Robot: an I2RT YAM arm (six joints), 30 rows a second.
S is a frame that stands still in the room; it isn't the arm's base.
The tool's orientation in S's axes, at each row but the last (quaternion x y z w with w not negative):
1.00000 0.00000 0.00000 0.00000
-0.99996 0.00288 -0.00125 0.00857
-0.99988 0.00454 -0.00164 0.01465
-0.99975 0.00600 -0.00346 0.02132
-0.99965 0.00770 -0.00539 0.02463
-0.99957 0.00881 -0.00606 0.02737
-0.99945 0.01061 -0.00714 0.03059
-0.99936 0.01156 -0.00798 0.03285
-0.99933 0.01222 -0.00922 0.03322
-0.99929 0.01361 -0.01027 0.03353
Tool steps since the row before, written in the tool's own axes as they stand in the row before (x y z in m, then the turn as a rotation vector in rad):
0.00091 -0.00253 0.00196 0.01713 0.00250 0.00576
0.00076 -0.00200 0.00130 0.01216 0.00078 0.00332
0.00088 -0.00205 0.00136 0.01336 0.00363 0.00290
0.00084 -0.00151 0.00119 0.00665 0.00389 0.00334
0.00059 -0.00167 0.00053 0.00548 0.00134 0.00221
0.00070 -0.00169 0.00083 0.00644 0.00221 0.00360
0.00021 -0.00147 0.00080 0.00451 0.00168 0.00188
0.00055 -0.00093 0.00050 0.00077 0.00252 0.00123
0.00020 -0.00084 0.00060 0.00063 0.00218 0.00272
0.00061 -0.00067 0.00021 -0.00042 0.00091 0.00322
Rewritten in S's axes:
0.00091 0.00253 -0.00196 0.01713 -0.00250 -0.00576
0.00077 0.00202 -0.00126 0.01216 -0.00079 -0.00330
0.00090 0.00208 -0.00130 0.01334 -0.00367 -0.00296
0.00087 0.00155 -0.00112 0.00663 -0.00382 -0.00346
0.00062 0.00168 -0.00044 0.00548 -0.00132 -0.00222
0.00074 0.00172 -0.00073 0.00645 -0.00213 -0.00364
0.00025 0.00151 -0.00071 0.00450 -0.00166 -0.00192
0.00058 0.00095 -0.00043 0.00073 -0.00245 -0.00138
0.00023 0.00087 -0.00054 0.00063 -0.00201 -0.00285
0.00063 0.00067 -0.00015 -0.00037 -0.00068 -0.00328

